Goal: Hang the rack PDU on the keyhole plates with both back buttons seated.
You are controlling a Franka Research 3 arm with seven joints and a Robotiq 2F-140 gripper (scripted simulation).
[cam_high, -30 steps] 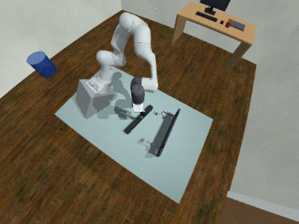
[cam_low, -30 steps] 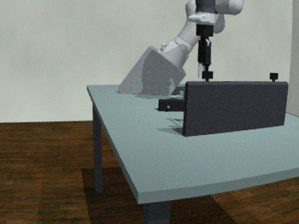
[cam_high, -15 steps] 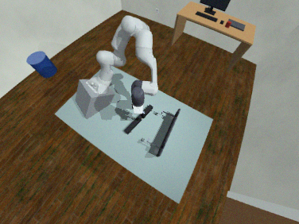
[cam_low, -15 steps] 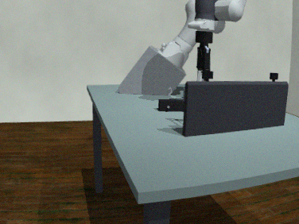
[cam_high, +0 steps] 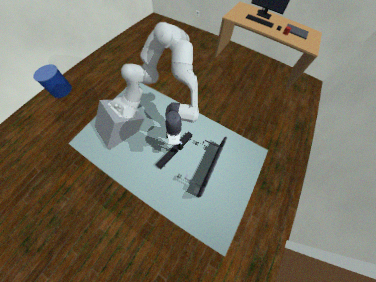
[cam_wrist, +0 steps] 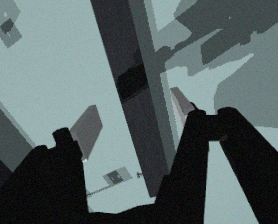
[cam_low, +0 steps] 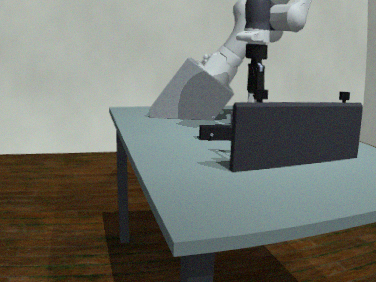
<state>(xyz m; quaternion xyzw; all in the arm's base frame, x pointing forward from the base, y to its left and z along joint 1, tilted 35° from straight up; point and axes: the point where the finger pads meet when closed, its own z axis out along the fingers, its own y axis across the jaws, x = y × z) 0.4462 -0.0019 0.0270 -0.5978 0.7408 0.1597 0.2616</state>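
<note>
Now: hand 2 cm short of the rack PDU and 9 cm above it. From my hand the other things lie so: dark mounting panel 31 cm ahead, 2 cm to the left, 3 cm below.
</note>
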